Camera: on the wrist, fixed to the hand. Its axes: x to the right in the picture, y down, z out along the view.
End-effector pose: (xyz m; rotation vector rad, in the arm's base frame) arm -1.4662 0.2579 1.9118 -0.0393 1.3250 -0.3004
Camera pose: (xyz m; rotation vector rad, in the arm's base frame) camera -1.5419 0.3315 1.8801 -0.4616 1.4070 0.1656
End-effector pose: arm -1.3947 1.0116 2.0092 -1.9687 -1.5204 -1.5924
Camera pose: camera -1.4017 0.9198 2.0699 2.0354 0.9253 2.0110
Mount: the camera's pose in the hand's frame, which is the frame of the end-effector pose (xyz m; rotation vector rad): -0.0034 0.0623 -0.0909 -0.5785 0.0346 0.0886
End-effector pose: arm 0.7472 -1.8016 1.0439 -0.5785 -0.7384 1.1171
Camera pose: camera 0.7803 -1.7882 0.9396 -1.1236 -1.0206 0.9660
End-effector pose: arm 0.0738 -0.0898 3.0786 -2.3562 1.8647 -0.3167
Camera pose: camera -0.0074 -0.0978 3.1527 2.0840 -1.8595 -0.1842
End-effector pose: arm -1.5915 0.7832 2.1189 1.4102 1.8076 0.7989
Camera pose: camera -1.6319 0.7889 2.2213 1.0973 1.3811 1.2741
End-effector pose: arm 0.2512 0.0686 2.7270 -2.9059 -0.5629 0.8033
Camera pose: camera 0.3152 0.0117 2.7965 2.5406 0.5691 -0.5023
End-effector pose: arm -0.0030 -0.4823 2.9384 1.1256 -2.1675 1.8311
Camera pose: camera -0.0708 -0.3998 2.9110 0.8663 -2.5090 1.1009
